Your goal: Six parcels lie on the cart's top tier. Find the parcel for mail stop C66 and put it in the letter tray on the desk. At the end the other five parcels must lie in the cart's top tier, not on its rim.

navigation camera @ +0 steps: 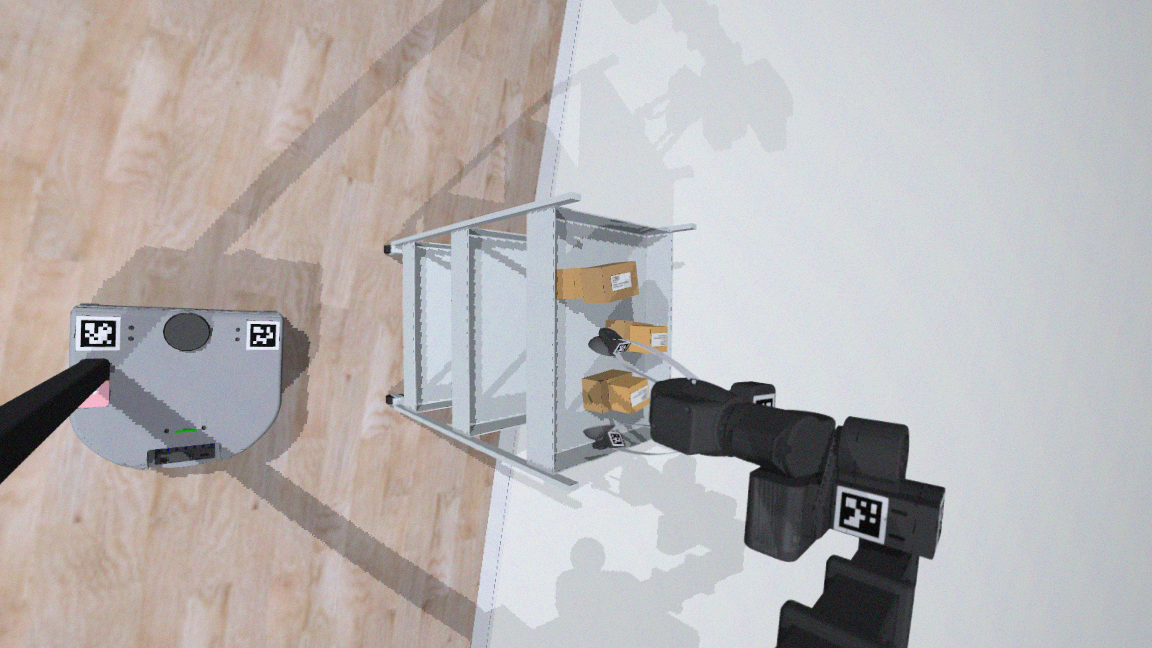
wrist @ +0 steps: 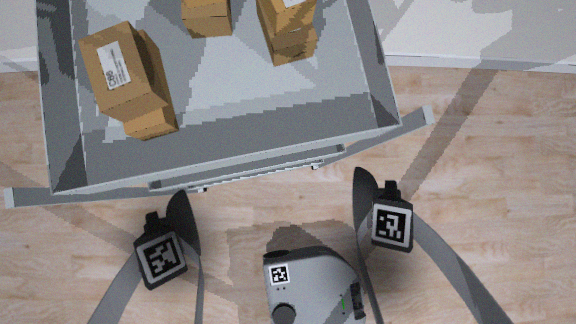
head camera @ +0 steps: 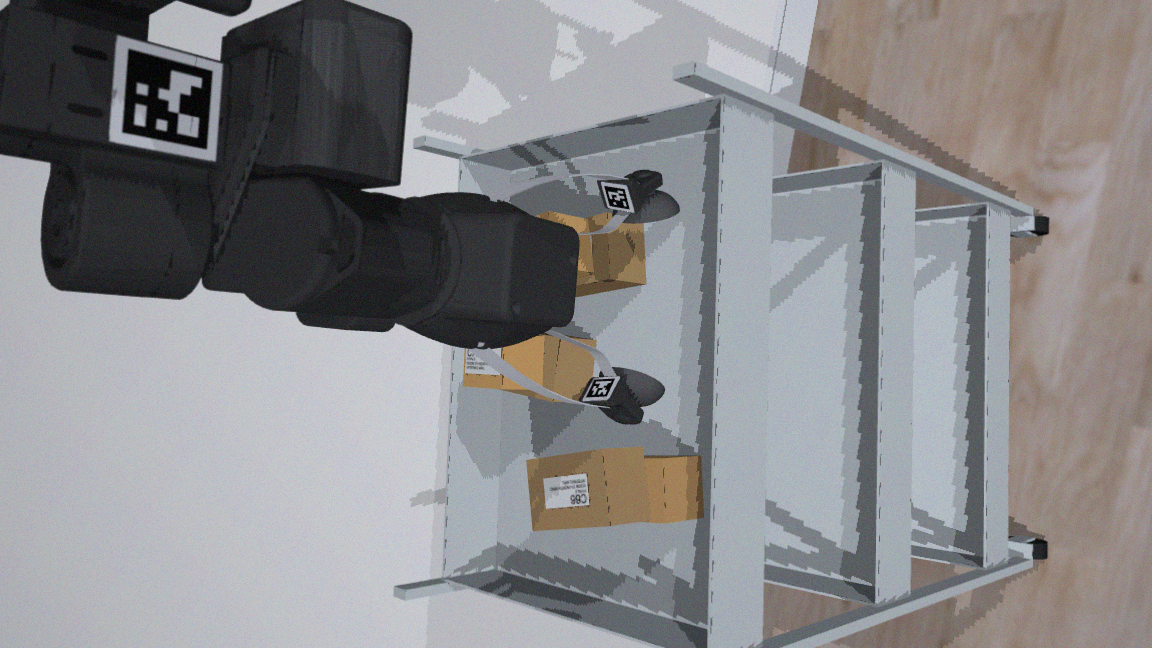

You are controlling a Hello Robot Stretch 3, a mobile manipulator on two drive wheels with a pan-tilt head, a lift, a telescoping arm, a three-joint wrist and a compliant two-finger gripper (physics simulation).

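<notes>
Six parcels stand as three stacked pairs in the cart's top tier. The parcel whose label appears to read C66 lies on another parcel, at the left in the wrist view. A middle pair and a third pair stand beside it, their labels partly hidden or unreadable. My gripper is open and empty, above the tier in the head view. The letter tray and desk do not show.
My wheeled base stands on the wood floor in front of the cart. A white wall rises behind the cart. Corner posts stick out past the tier. Two lower tiers show below the top one.
</notes>
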